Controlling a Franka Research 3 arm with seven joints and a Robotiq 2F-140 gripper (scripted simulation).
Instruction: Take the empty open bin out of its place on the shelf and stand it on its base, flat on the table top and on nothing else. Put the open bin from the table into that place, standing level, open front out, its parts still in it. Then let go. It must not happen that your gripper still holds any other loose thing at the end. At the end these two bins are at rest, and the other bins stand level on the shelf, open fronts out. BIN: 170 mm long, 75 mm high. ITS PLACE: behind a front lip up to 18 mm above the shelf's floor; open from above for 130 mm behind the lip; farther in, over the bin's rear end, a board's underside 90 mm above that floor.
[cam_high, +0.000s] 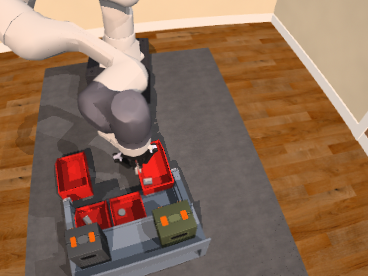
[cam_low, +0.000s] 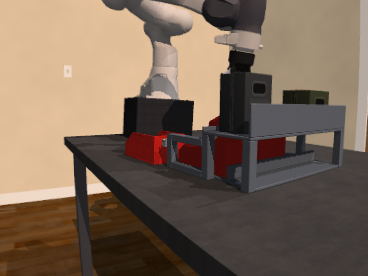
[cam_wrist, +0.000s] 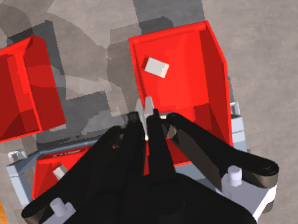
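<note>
The shelf lip lies 11 cm below my hand, 7 cm to the right of it and 3 cm ahead of it. Round my hand: grey box (21 cm ahead, 20 cm to the right, 5 cm above); then olive box (23 cm ahead, 3 cm to the left, 3 cm above).
</note>
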